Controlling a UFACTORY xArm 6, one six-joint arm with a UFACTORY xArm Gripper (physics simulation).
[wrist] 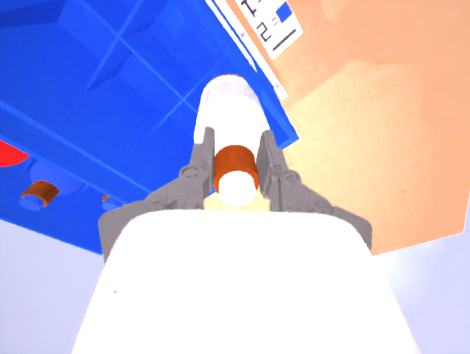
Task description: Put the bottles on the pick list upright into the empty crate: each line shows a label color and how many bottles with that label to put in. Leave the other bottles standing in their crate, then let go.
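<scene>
My gripper is shut on a bottle with a white body, a brown neck and a white cap. The bottle's cap end is toward me and its base points away, over the blue crate near its corner. The blue crate has crossing dividers, and the compartments in view hold no bottle. How far the bottle's base is above the crate's floor cannot be told. The pick list shows partly at the top, with a "2" and a blue square; the rest is cut off.
At the lower left, beyond a long blue wall, stand a bottle with a brown neck and blue cap and another bottle mostly hidden by the gripper. Part of a red round thing shows at the left edge. A wooden table top lies right.
</scene>
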